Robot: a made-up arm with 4 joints. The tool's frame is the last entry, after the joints.
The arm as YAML. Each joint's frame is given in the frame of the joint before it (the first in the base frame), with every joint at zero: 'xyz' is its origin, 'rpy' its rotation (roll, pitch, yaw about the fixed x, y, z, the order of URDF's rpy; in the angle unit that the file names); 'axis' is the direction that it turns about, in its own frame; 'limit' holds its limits. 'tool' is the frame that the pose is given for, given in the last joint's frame.
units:
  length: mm
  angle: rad
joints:
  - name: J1
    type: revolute
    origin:
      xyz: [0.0, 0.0, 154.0]
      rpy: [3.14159, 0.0, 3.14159]
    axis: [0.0, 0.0, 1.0]
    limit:
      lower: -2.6
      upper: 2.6
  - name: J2
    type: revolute
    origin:
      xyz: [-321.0, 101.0, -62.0]
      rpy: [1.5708, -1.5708, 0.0]
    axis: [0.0, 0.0, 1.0]
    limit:
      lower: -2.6
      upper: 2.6
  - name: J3
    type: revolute
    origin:
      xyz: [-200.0, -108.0, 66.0]
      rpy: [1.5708, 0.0, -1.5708]
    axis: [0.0, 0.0, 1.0]
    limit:
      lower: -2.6
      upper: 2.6
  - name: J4
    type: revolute
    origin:
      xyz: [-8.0, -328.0, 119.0]
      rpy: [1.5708, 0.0, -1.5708]
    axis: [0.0, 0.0, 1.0]
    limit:
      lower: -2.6
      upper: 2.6
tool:
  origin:
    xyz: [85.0, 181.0, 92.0]
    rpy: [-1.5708, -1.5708, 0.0]
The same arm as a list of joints. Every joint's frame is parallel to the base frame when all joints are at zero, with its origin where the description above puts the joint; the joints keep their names.
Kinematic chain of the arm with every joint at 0, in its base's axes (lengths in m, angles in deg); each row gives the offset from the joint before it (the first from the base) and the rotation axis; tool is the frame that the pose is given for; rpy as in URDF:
J1: xyz 0 0 0.154 axis -z
J2: xyz 0.321 0.101 0.062 axis -y
J3: xyz -0.108 -0.066 0.2 axis +z
J4: xyz 0.008 0.328 0.119 axis +x
tool: xyz 0.092 0.085 0.181 rpy 0 0 0
Joint limits (deg, base to tool): -148.97..148.97 -148.97..148.97 -148.97..148.97 -148.97..148.97

